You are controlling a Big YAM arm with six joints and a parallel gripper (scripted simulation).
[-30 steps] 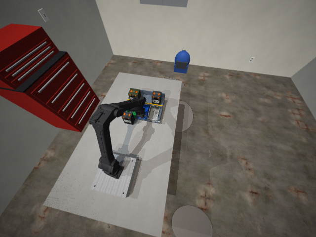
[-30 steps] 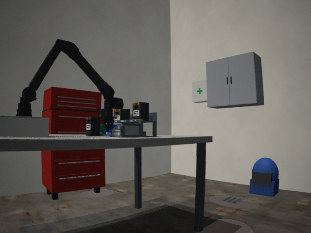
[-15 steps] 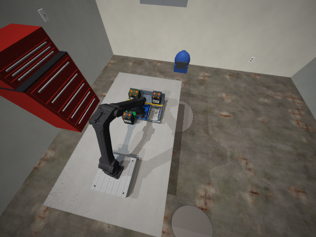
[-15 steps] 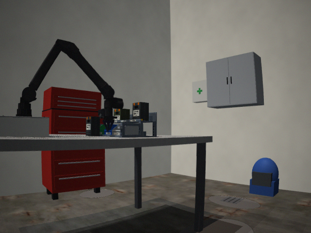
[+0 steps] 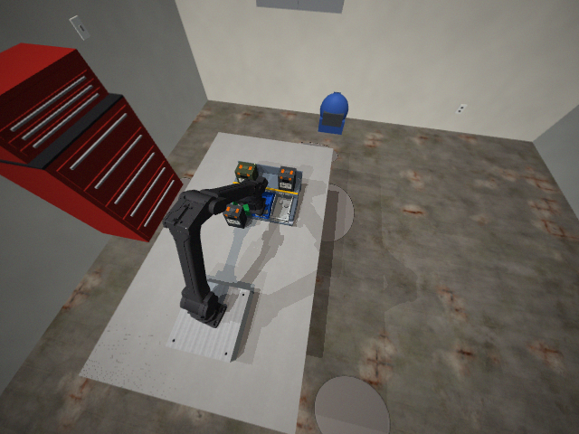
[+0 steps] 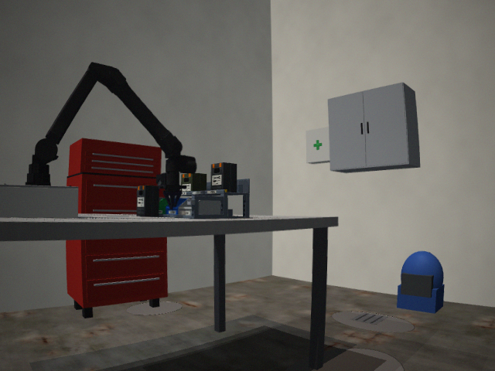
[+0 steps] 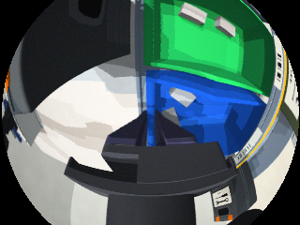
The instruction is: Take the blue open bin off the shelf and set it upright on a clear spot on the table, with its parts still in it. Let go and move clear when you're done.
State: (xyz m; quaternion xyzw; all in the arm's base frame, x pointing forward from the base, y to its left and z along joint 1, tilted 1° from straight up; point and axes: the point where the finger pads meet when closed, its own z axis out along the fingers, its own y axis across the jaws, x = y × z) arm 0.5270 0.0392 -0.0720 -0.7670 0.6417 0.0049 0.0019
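My gripper is now 80 mm short of the blue open bin and 10 mm to the right of it. Also, from my hand: green bin (120 mm to the left, 60 mm ahead); yellow bar (130 mm ahead, 70 mm above, 20 mm to the left); grey bin (100 mm to the right, 100 mm ahead).
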